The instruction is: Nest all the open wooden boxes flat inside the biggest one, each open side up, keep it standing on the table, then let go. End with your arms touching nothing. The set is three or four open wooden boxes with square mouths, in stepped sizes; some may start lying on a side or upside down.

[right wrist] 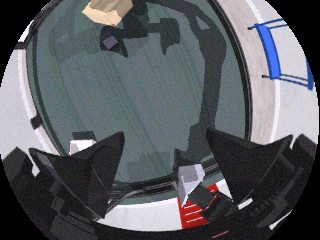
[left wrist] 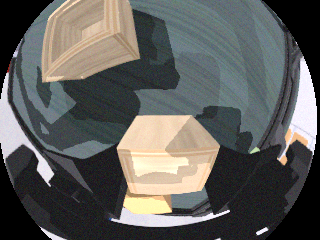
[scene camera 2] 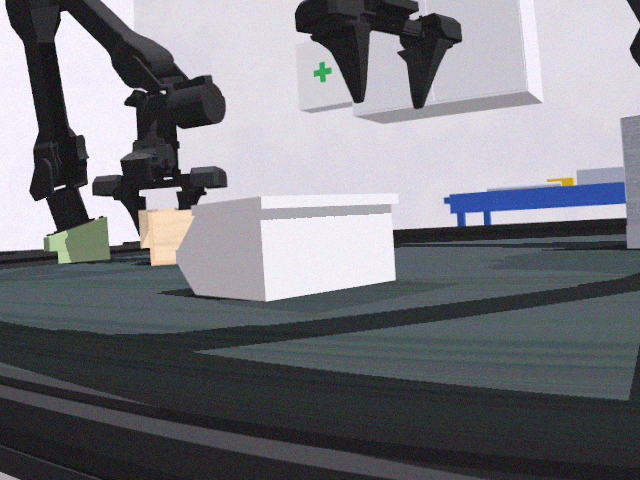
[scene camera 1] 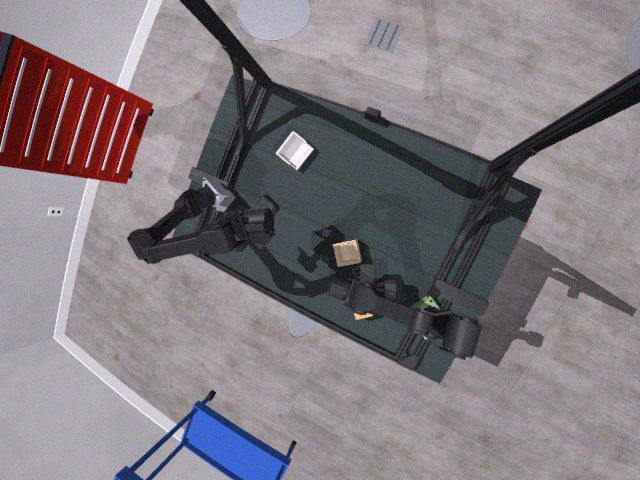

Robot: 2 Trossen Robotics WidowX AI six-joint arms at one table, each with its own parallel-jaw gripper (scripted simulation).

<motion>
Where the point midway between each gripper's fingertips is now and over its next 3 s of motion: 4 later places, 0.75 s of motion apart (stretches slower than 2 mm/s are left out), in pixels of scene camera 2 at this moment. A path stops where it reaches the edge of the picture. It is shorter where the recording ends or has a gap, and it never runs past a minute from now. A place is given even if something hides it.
My left gripper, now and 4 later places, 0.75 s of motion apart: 163,242; 171,252; 170,246; 168,236; 167,230
My right gripper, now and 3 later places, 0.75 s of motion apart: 390,105; 364,132; 348,140; 356,137
</motion>
